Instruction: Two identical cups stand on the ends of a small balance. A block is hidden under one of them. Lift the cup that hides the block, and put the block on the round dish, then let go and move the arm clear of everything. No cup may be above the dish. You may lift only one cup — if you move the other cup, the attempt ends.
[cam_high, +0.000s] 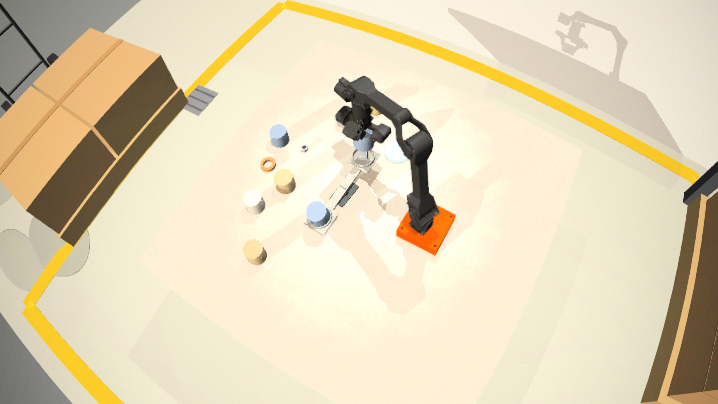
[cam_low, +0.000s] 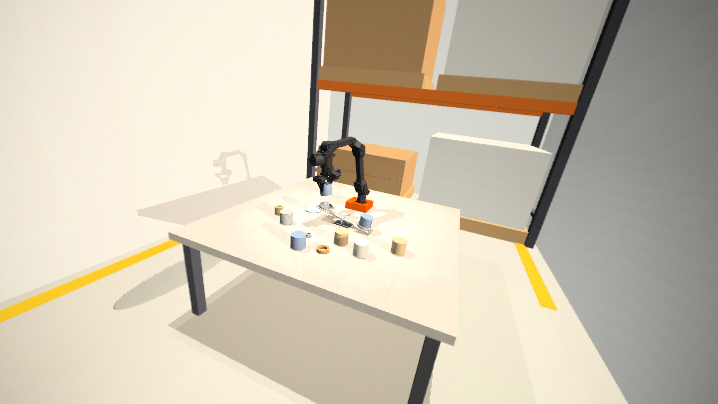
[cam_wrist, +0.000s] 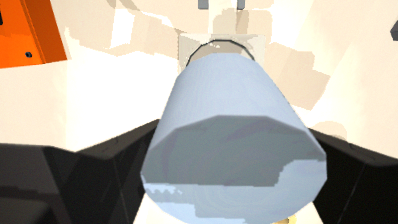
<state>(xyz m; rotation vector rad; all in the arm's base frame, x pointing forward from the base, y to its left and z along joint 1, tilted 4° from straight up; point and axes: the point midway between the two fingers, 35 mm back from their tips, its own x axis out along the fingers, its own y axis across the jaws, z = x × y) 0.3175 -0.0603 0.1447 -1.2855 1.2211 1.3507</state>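
Right now the pale grey block is 10 mm to the left of my gripper tip and 80 mm below it. The rest, counted from my gripper tip: pale blue round dish: 40 mm behind, 120 mm to the right, 170 mm below; then balance: 10 mm behind, 140 mm to the left, 130 mm below; then small nut: 230 mm ahead, 100 mm to the left, 160 mm below.
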